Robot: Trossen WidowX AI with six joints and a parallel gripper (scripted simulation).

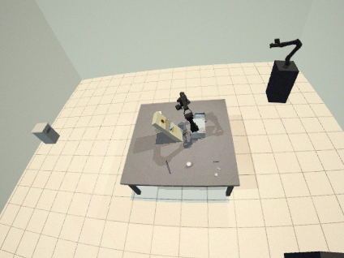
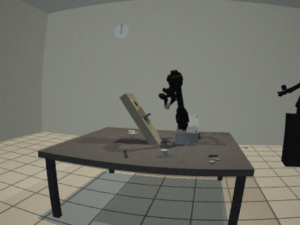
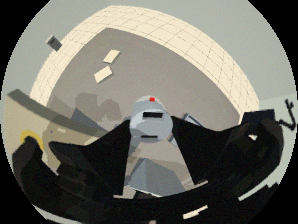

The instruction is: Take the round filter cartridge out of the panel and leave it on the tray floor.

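Right now my gripper tip is 21 cm past the grey square tray, 8 cm to the left of it and 26 cm above it. The rest, counted from my gripper tip: round white filter cartridge right at my gripper tip.
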